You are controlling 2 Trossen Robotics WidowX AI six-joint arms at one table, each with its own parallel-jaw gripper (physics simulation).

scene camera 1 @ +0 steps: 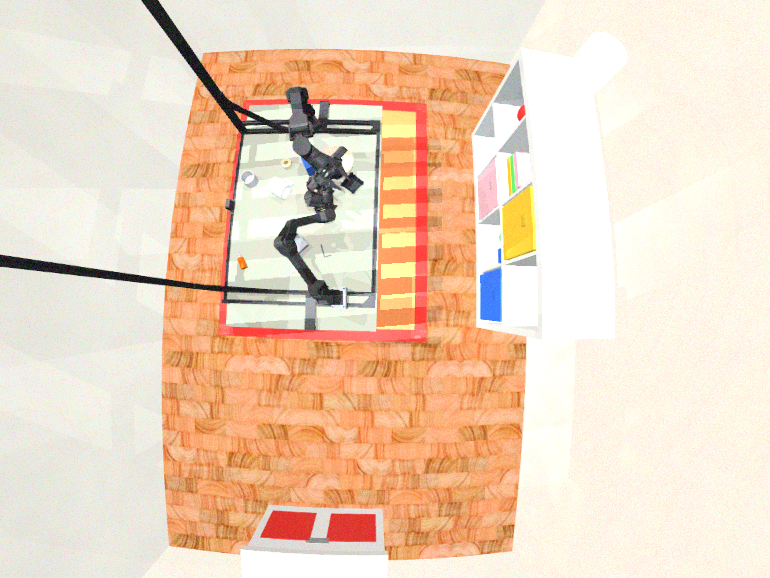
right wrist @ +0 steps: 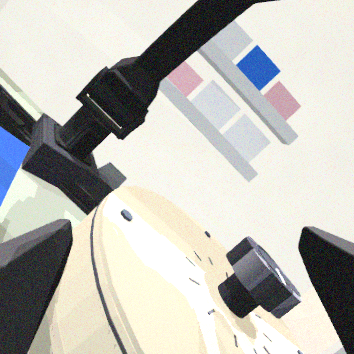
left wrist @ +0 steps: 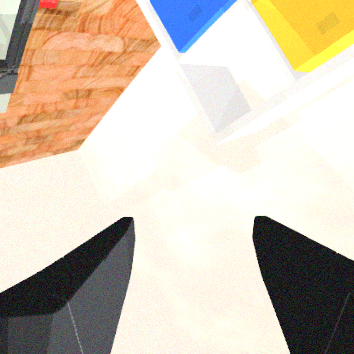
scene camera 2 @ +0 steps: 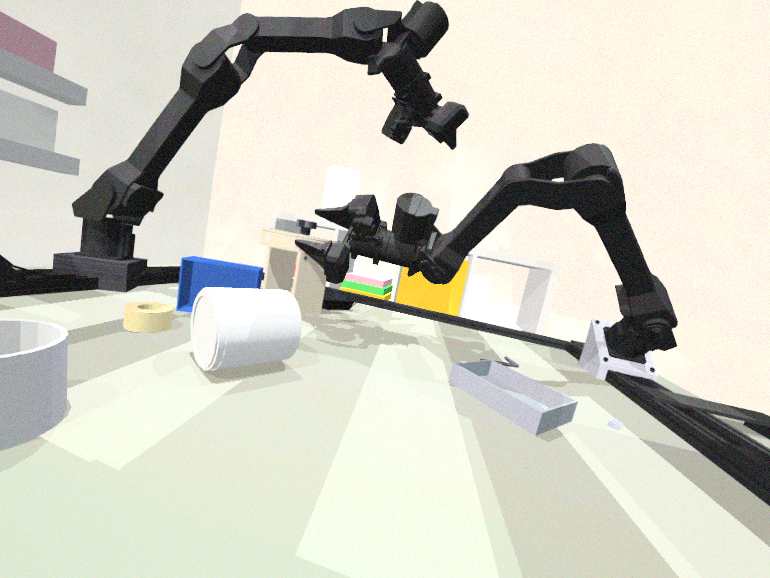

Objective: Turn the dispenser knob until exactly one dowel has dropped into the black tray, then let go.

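Where they show: left gripper, fingertip midpoint: [scene camera 1: 345,185] [left wrist: 193,226] [scene camera 2: 448,145]; right gripper, fingertip midpoint: [right wrist: 188,234] [scene camera 2: 305,225]; left arm's base, link origin: [right wrist: 71,144] [scene camera 2: 105,256]; right arm's base, link origin: [scene camera 1: 338,298] [scene camera 2: 623,345].
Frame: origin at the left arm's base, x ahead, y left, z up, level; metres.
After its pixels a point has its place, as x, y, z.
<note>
The cream dispenser [scene camera 1: 347,160] {0.361, 0.029, 0.098} [scene camera 2: 274,267] [right wrist: 145,285] {0.333, -0.081, 0.098} fills the lower middle of the right wrist view. Its black knob [right wrist: 262,277] {0.336, -0.033, 0.122} stands out from the round face. My right gripper [scene camera 2: 307,227] {0.319, -0.068, 0.116} [right wrist: 188,234] {0.319, -0.068, 0.116} is wide open at the dispenser's upper part; the knob shows between its fingers, nearer the right-hand one, with no contact visible. My left gripper [left wrist: 193,226] {0.571, -0.085, 0.335} is partly open and empty, raised high above in scene camera 2. A dark low thing [scene camera 2: 338,298] {0.439, 0.047, -0.034} at the dispenser's foot looks like the black tray; its inside is hidden, and no dowel can be made out.
A blue bin [scene camera 2: 220,279] {0.194, -0.096, 0.002}, a tan ring [scene camera 2: 148,317] {0.133, -0.237, -0.028} and a white cylinder lying on its side [scene camera 2: 245,326] {0.240, -0.351, 0.007} are near the dispenser. A grey open box [scene camera 2: 513,395] {0.551, -0.396, -0.045} lies farther right. An orange object [scene camera 1: 242,262] {0.456, -0.657, -0.020} lies at the table's left side in scene camera 1.
</note>
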